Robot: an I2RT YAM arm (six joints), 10 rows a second.
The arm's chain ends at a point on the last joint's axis. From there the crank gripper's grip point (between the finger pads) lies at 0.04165 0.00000 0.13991 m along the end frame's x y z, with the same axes.
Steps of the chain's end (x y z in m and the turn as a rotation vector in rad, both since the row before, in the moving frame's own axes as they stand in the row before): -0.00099, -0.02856, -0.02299, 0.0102, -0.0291, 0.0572; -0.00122, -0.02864, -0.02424, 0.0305, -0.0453, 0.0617; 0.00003, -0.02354, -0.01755, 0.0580, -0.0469, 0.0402; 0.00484, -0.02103, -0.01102, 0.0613, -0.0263, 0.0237; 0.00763, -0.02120, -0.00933, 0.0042, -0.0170, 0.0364; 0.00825, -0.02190, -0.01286, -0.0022, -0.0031, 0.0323
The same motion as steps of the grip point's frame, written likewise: -0.00510, -0.02773, -0.02183, 0.0102, -0.0291, 0.0572; -0.00754, -0.03056, -0.02252, 0.0305, -0.0453, 0.0617; -0.00644, -0.03016, -0.01594, 0.0580, -0.0469, 0.0402; 0.00124, -0.02869, -0.01021, 0.0613, -0.0263, 0.0237; 0.00523, -0.02032, -0.00864, 0.0042, -0.0170, 0.0364; 0.00779, -0.02025, -0.01273, -0.0022, -0.0031, 0.0323
